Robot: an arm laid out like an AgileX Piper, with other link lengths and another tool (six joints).
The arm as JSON. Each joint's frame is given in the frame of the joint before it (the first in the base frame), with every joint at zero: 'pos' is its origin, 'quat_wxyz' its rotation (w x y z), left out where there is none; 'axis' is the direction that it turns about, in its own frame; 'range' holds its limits. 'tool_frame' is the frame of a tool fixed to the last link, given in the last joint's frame.
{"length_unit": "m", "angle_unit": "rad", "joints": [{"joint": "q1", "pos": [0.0, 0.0, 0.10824], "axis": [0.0, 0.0, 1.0], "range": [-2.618, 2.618]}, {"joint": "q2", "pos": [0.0, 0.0, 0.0], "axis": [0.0, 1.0, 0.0], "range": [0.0, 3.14]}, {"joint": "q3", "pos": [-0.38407, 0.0, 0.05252], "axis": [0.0, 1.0, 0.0], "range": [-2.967, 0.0]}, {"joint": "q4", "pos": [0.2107, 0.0, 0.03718], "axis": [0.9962, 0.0, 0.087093], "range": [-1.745, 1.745]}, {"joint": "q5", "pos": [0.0, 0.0, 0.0], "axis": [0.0, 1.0, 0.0], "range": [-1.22, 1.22]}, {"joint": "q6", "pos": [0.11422, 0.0, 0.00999], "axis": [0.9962, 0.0, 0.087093], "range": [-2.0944, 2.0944]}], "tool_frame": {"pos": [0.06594, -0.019, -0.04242], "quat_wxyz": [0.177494, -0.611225, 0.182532, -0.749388]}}
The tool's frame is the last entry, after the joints.
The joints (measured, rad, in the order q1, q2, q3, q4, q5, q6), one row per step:
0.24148 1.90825 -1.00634 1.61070 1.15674 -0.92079
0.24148 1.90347 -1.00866 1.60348 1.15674 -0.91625
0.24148 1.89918 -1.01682 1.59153 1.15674 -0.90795
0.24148 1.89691 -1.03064 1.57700 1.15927 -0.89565
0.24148 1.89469 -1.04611 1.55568 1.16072 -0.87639
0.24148 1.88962 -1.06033 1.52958 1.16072 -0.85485
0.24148 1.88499 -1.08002 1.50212 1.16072 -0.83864
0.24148 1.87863 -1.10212 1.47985 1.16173 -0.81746
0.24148 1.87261 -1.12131 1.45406 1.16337 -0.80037
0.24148 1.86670 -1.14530 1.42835 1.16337 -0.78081
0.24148 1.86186 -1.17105 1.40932 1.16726 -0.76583
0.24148 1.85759 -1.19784 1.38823 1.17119 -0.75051
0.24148 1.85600 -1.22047 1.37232 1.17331 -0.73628
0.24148 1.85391 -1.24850 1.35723 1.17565 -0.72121
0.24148 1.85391 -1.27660 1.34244 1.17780 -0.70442
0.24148 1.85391 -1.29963 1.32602 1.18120 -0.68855
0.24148 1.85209 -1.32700 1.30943 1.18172 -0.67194
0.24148 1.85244 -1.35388 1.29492 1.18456 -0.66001
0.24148 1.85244 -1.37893 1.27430 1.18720 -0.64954
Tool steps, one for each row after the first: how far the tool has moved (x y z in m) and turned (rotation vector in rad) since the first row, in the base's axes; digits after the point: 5 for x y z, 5 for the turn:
-0.00102 -0.00049 0.00139 -0.00280 -0.00372 0.00401
-0.00138 -0.00096 0.00321 -0.00731 -0.00983 0.01034
-0.00099 -0.00117 0.00545 -0.01087 -0.01573 0.01903
-0.00098 -0.00179 0.00728 -0.01937 -0.01784 0.02956
-0.00190 -0.00302 0.00920 -0.03221 -0.02047 0.04120
-0.00157 -0.00423 0.01148 -0.04580 -0.03348 0.05452
-0.00076 -0.00494 0.01572 -0.05439 -0.04480 0.06293
-0.00073 -0.00621 0.01877 -0.06665 -0.05745 0.07477
0.00048 -0.00731 0.02259 -0.07933 -0.07278 0.08362
0.00223 -0.00776 0.02743 -0.08524 -0.09113 0.09214
0.00406 -0.00841 0.03204 -0.09314 -0.11000 0.10127
0.00618 -0.00875 0.03546 -0.09964 -0.12270 0.10620
0.00914 -0.00881 0.04028 -0.10452 -0.14022 0.10984
0.01238 -0.00878 0.04453 -0.10981 -0.15413 0.11234
0.01444 -0.00918 0.04763 -0.11709 -0.16394 0.11700
0.01734 -0.00954 0.05210 -0.12494 -0.17992 0.11814
0.02036 -0.00972 0.05600 -0.13090 -0.19672 0.12152
0.02284 -0.01069 0.05877 -0.14282 -0.21468 0.12776

